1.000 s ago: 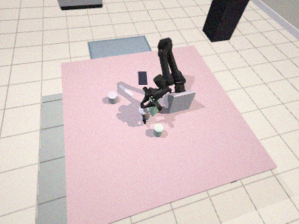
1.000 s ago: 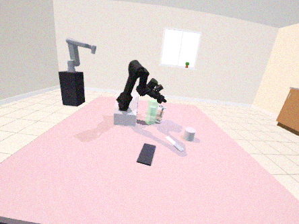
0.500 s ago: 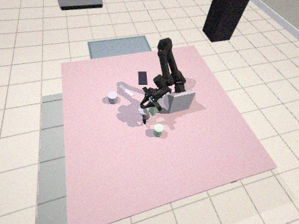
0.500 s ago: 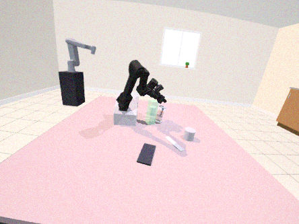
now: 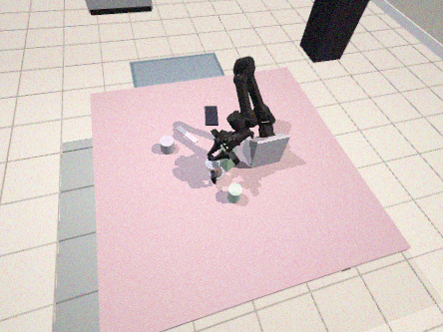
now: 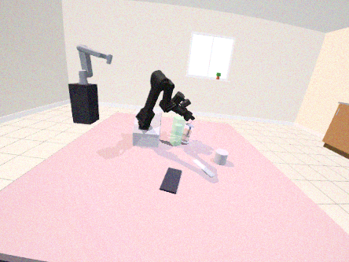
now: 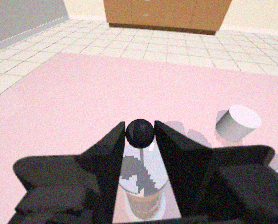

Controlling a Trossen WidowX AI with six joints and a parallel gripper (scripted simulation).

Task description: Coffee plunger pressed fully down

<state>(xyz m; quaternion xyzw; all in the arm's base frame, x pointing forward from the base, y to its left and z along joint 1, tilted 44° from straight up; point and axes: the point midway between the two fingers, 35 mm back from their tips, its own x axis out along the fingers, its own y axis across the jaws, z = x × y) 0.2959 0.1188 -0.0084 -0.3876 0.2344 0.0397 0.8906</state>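
The coffee press is 10 cm below my gripper tip and 2 cm behind it. From my gripper tip the other things lie so: pale green box 11 cm behind, 9 cm below, 6 cm to the right.
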